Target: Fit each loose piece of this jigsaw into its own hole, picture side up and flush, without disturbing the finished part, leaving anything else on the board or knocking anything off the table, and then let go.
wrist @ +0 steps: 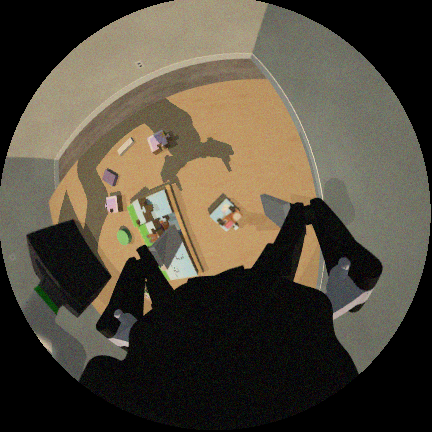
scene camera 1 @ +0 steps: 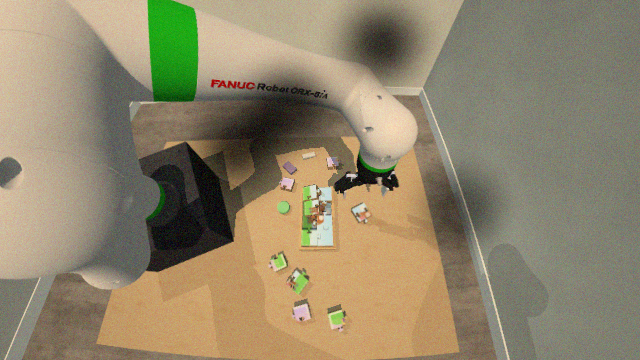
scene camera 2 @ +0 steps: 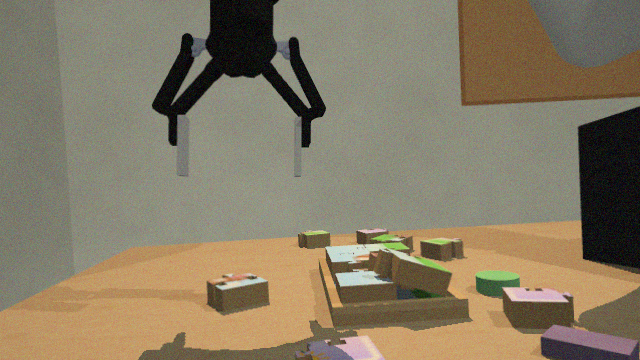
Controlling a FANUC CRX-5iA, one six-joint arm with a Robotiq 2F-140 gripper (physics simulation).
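Observation:
My gripper (scene camera 1: 365,192) (scene camera 2: 240,175) (wrist: 218,219) is open and empty, high above the table. Below it, a blue, white and orange piece (scene camera 1: 360,213) (scene camera 2: 237,295) (wrist: 226,215) lies picture side up beside the board (scene camera 1: 318,248) (scene camera 2: 400,311) (wrist: 186,227). In the board's near end in scene camera 2, a green-edged piece (scene camera 2: 422,272) is tilted, its dark hole partly showing beneath. A light-blue piece (scene camera 2: 365,285) sits beside it. Green-topped pieces (scene camera 1: 278,261) (scene camera 1: 298,281) (scene camera 1: 337,318) lie loose on the table. A finger covers part of the board in the wrist view.
Pink pieces (scene camera 1: 287,184) (scene camera 1: 301,312) and a pink-purple piece (scene camera 1: 332,162) (wrist: 158,142) lie around the board. A green disc (scene camera 1: 283,207) (scene camera 2: 497,283) (wrist: 124,236), a purple block (scene camera 1: 289,167) (scene camera 2: 589,342) and a pale bar (scene camera 1: 308,155) (wrist: 125,146) are on the table.

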